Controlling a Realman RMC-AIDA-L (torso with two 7-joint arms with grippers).
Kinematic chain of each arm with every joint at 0, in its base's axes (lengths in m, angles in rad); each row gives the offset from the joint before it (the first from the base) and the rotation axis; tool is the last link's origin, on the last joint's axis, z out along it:
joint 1: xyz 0 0 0.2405 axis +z
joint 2: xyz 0 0 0 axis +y
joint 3: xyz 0 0 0.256 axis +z
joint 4: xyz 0 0 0 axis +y
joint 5: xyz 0 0 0.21 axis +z
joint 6: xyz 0 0 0 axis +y
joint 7: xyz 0 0 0.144 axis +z
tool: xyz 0 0 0
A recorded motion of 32 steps. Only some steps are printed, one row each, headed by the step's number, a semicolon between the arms.
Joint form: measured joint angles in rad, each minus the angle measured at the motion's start. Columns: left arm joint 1, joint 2, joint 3, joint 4, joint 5, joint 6, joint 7; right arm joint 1, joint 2, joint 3, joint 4, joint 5, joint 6, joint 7.
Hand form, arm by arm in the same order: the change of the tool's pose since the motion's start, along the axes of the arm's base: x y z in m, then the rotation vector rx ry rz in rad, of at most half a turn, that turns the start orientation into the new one. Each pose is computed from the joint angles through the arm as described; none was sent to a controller.
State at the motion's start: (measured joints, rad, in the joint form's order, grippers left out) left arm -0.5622 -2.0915 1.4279 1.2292 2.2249 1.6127 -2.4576; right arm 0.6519 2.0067 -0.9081 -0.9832 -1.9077 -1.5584 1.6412
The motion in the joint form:
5: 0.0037 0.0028 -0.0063 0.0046 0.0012 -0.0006 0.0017; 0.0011 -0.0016 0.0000 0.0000 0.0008 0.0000 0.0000
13: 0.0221 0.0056 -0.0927 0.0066 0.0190 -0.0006 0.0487; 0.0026 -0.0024 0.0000 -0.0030 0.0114 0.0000 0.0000
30: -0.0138 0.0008 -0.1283 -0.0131 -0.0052 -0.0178 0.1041; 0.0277 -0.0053 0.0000 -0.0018 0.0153 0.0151 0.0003
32: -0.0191 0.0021 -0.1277 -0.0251 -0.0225 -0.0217 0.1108; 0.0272 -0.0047 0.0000 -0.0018 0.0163 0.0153 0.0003
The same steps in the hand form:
5: -0.0013 0.0009 0.0023 0.0090 -0.0002 0.0011; -0.0003 0.0004 0.0006 0.0011 -0.0005 0.0013
13: -0.0130 0.0086 0.0174 0.0727 -0.0209 0.0138; -0.0026 0.0009 0.0020 0.0053 0.0082 0.0074
30: -0.0014 0.0188 0.0191 0.0936 -0.0681 -0.0442; -0.0119 0.0074 0.0036 0.0206 0.0092 0.0264
32: 0.0004 0.0194 0.0178 0.0887 -0.0840 -0.0465; -0.0119 0.0073 0.0035 0.0206 0.0107 0.0260

